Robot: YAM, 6 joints.
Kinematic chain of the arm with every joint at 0, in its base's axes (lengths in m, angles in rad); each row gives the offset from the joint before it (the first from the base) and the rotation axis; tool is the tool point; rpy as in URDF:
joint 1: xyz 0 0 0.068 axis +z
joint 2: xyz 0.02 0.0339 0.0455 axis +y
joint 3: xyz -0.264 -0.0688 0 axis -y
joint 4: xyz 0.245 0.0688 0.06 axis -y
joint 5: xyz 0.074 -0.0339 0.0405 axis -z
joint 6: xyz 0.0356 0 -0.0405 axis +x
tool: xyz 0 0 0 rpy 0 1.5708 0
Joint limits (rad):
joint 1: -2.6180..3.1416
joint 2: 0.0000..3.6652
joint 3: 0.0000..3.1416
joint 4: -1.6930..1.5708
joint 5: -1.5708..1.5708
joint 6: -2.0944..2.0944
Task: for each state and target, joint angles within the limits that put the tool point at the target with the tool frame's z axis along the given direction. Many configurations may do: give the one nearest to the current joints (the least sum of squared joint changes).
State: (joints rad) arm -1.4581 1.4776 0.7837 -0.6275 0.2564 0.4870
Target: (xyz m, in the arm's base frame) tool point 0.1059 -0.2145 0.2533 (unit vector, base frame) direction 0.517 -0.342 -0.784
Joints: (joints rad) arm -1.1627 1.2147 0.9031 -0.6743 -0.3458 0.4870
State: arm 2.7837 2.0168 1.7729 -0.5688 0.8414 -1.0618
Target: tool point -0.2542 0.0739 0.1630 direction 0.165 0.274 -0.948
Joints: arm 2.8998 1.6704 0.9973 -0.9971 0.3103 -1.0618
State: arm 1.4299 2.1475 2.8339 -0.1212 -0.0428 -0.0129
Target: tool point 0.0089 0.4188 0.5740 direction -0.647 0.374 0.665
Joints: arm 1.4922 2.4510 3.1398 0.4309 -0.7398 -0.0129
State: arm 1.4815 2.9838 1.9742 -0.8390 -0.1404 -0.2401
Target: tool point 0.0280 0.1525 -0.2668 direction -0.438 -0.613 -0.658
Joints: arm 1.3258 3.3625 1.3764 -0.4017 -0.2798 -0.2401
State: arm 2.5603 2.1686 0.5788 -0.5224 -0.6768 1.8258
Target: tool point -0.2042 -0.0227 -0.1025 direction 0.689 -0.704 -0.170
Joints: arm 3.1312 2.9171 1.1985 -1.1835 -0.7713 1.8258
